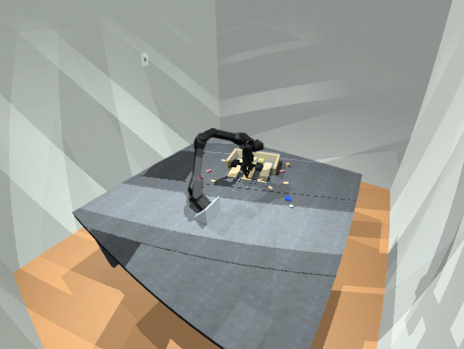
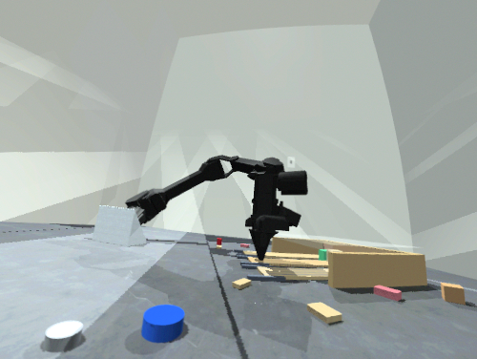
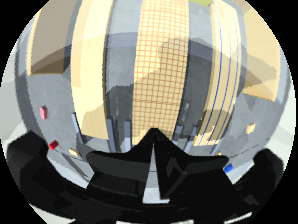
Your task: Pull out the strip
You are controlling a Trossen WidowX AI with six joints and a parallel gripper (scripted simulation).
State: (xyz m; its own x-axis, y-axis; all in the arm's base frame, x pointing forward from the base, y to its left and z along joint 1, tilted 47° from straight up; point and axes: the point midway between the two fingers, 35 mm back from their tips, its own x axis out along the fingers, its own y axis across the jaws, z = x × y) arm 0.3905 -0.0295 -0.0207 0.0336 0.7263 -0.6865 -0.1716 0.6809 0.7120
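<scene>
Right now my gripper tip is 80 mm short of the strip and 110 mm to the right of it. From my gripper tip the other things lie so: blue disc 90 mm behind, 290 mm to the right; orange block 250 mm ahead, 190 mm to the right; green cube 190 mm ahead, 80 mm to the left, 10 mm above.
</scene>
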